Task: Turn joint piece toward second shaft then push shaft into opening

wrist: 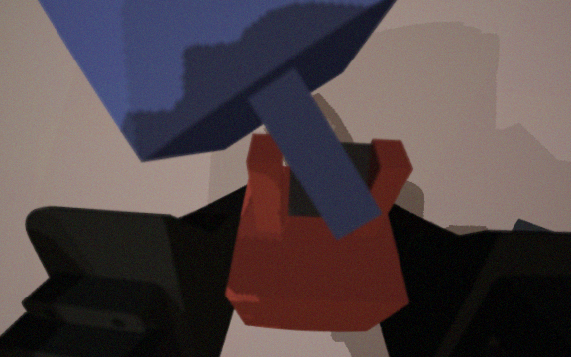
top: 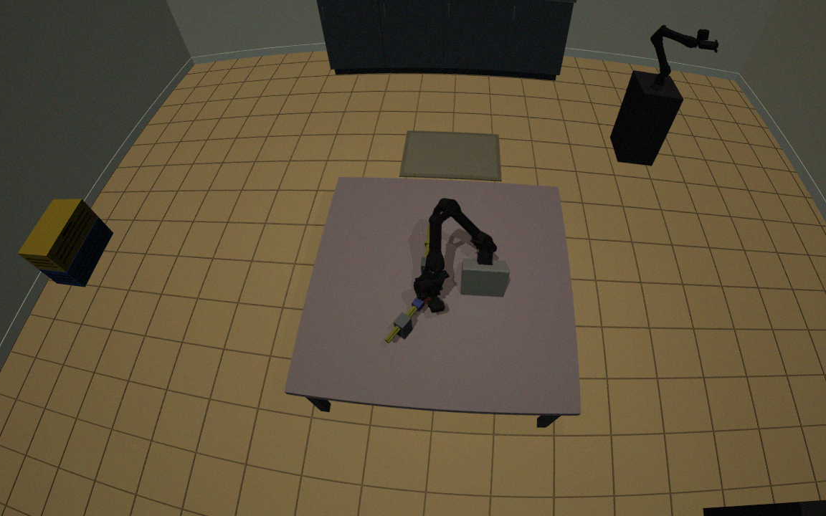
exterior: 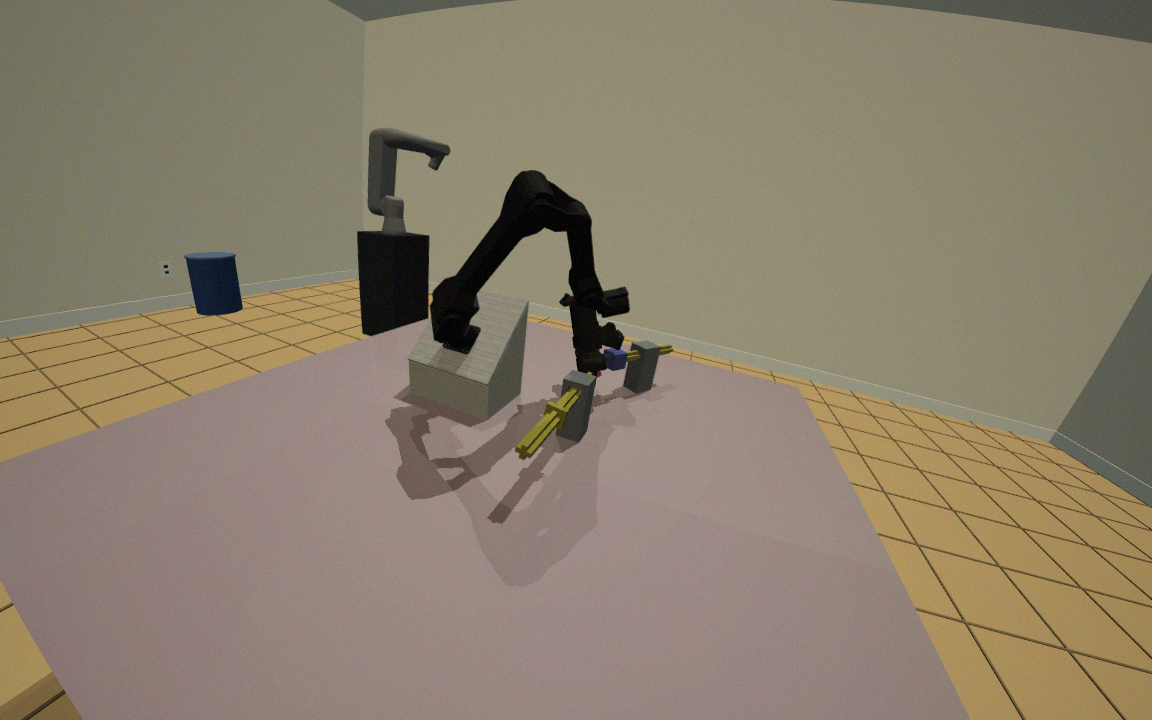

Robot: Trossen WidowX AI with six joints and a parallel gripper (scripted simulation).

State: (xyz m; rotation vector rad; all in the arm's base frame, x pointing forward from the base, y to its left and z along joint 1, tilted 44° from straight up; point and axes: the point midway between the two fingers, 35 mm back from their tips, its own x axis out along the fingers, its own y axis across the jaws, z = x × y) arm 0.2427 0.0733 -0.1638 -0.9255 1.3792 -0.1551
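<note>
My gripper tip is 4 cm below the red joint piece and 1 cm past it.
</note>
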